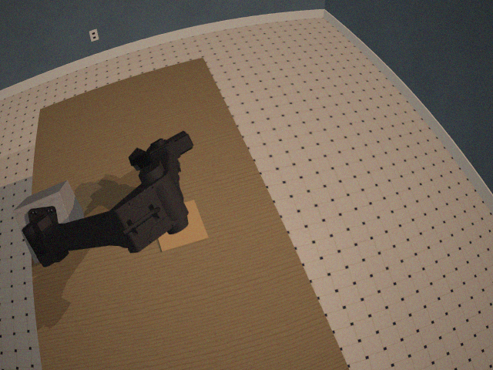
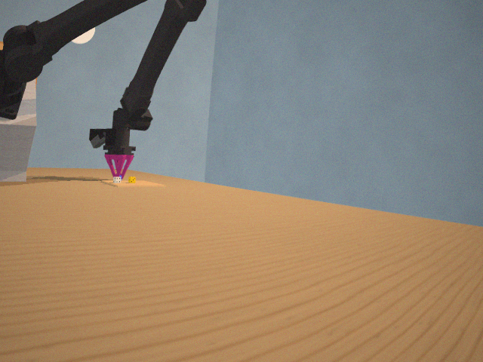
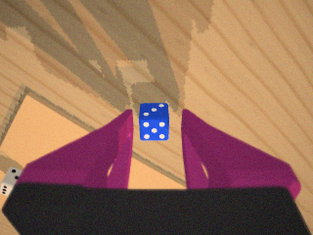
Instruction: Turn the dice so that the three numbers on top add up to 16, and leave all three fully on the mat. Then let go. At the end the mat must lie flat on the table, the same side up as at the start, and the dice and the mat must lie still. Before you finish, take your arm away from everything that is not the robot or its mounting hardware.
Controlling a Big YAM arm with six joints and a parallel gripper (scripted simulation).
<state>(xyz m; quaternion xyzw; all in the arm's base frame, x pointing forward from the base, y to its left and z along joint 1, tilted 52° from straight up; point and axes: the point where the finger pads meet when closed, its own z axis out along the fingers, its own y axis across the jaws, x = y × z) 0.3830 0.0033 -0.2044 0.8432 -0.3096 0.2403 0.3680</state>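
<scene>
The blue die is 1 cm below my hand. From my hand the other things lie so: mat 11 cm to the right, 1 cm below, 1 cm ahead; then white die 11 cm to the right, 4 cm behind; then yellow die 11 cm to the right, 1 cm ahead.
</scene>
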